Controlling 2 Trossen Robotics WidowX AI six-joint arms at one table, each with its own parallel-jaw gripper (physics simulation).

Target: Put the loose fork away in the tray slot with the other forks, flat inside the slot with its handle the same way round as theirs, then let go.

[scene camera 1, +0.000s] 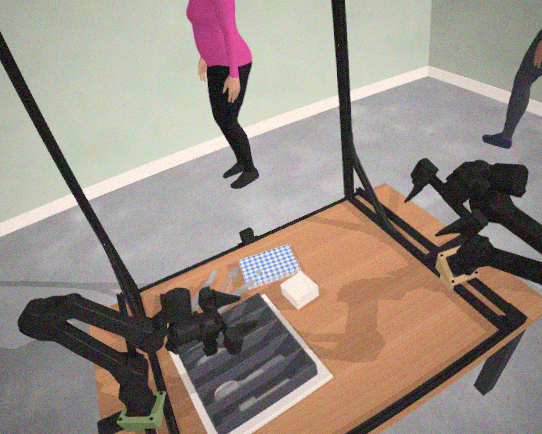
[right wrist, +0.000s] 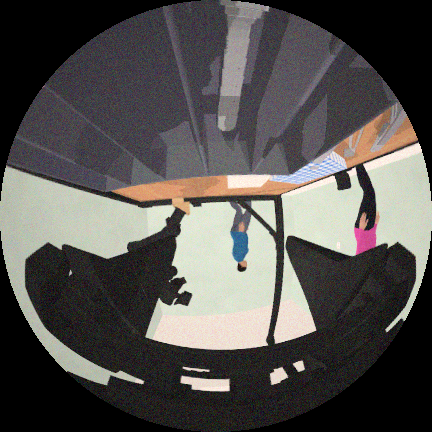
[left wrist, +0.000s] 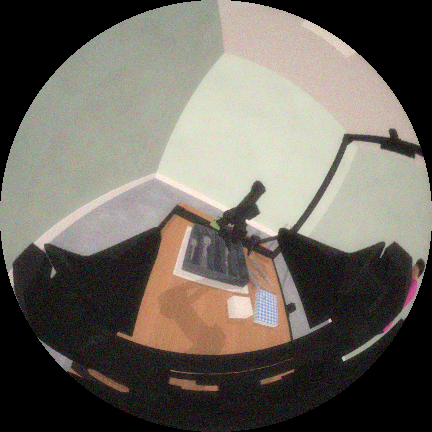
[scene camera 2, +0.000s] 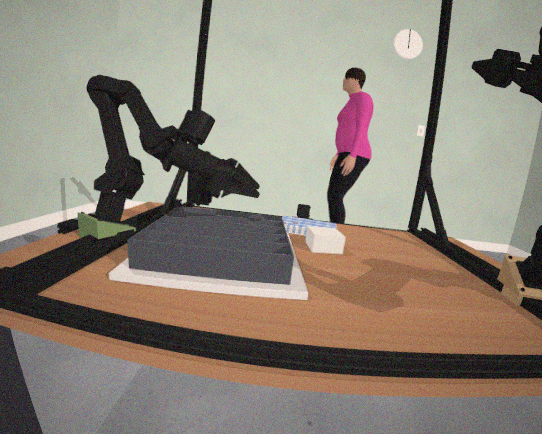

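Observation:
A dark grey cutlery tray (scene camera 1: 295, 341) (scene camera 2: 209, 263) (left wrist: 217, 278) (right wrist: 120, 100) stands on a white mat (scene camera 1: 322, 380) (scene camera 2: 226, 289) at the table's near left. Its slots hold grey cutlery (scene camera 1: 226, 389). Several loose grey pieces lie on the table behind the tray. One of them (scene camera 1: 230, 275) looks like the fork, and they show small in the left wrist view (left wrist: 257, 270) and the right wrist view (right wrist: 354, 146). My right gripper (scene camera 1: 245, 311) (scene camera 2: 254, 187) is open and empty above the tray's far end. My left gripper (scene camera 1: 424, 215) is open and empty, high at the table's right edge.
A blue checked cloth (scene camera 1: 269, 264) (scene camera 2: 301, 224) (left wrist: 266, 308) and a white block (scene camera 1: 299, 289) (scene camera 2: 325, 239) (left wrist: 239, 306) lie beside the tray's far corner. Black frame posts (scene camera 1: 343, 108) (scene camera 2: 433, 129) stand at the table edges. A person in pink (scene camera 1: 224, 65) (scene camera 2: 353, 142) stands beyond the table.

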